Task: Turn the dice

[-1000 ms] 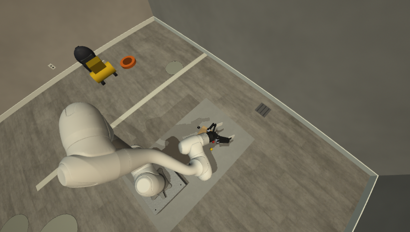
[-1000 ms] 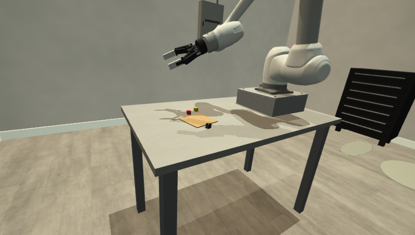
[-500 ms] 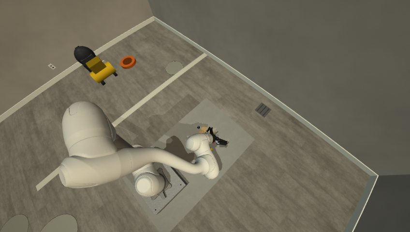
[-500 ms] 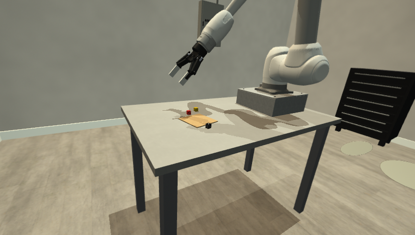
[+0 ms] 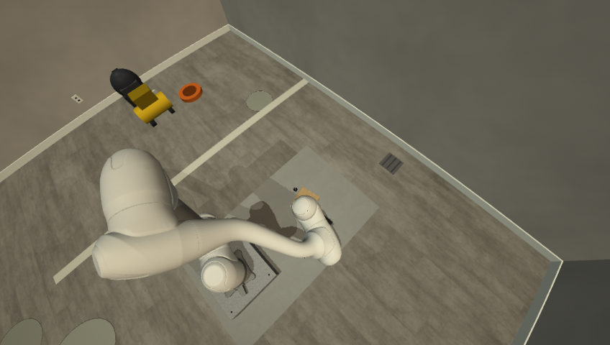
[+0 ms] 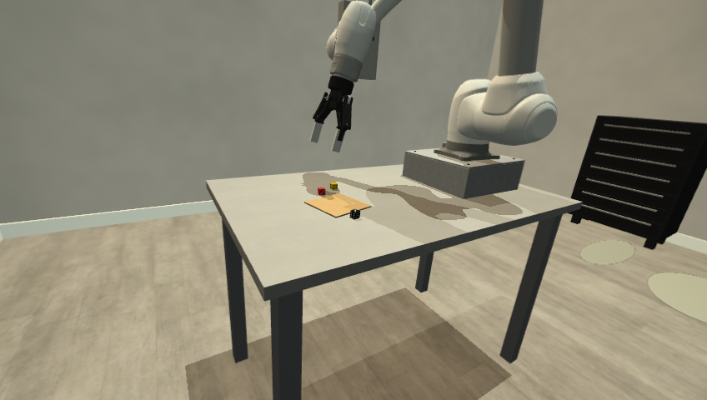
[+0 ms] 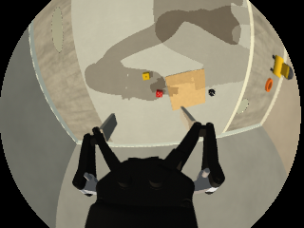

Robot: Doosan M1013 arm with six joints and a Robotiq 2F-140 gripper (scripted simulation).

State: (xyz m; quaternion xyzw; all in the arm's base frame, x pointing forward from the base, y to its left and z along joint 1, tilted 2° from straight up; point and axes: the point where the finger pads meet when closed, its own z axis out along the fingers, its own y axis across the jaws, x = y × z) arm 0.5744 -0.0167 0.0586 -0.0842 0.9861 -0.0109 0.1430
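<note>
The yellow die lies 15 cm below my hand, 4 cm behind it and 1 cm to the right of it. Also, from my hand: tan mat (15 cm below, 14 cm to the left); then red die (15 cm below, 4 cm to the left, 2 cm ahead); then small white die (24 cm to the left, 15 cm below, 1 cm behind).
</note>
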